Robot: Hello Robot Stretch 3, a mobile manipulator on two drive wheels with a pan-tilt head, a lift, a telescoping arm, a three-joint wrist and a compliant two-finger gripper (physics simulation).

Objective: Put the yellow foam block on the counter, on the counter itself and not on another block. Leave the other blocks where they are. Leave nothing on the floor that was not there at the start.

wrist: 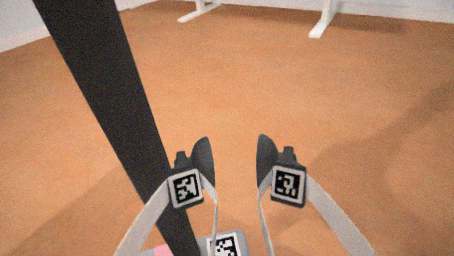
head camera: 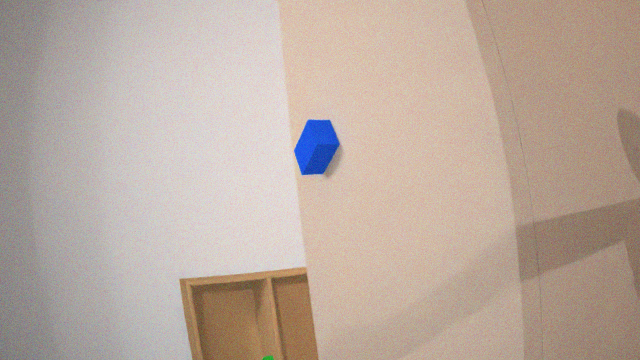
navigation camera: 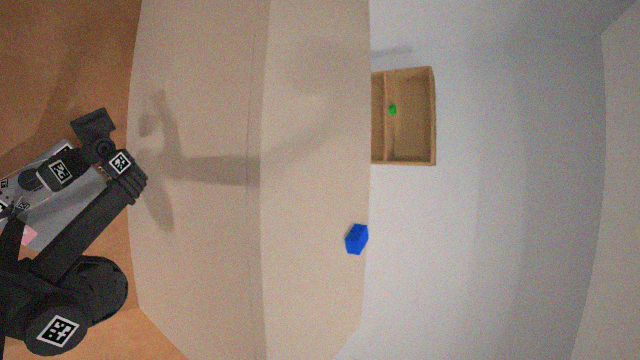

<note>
In view: the gripper (wrist: 234, 154), a blue block (head camera: 318, 142), a beige counter (head camera: 477, 197) and a wooden shelf unit (navigation camera: 414, 88).
The beige counter also shows in the navigation camera view (navigation camera: 254, 131). The wrist view misses the blue block: it is out of frame.
</note>
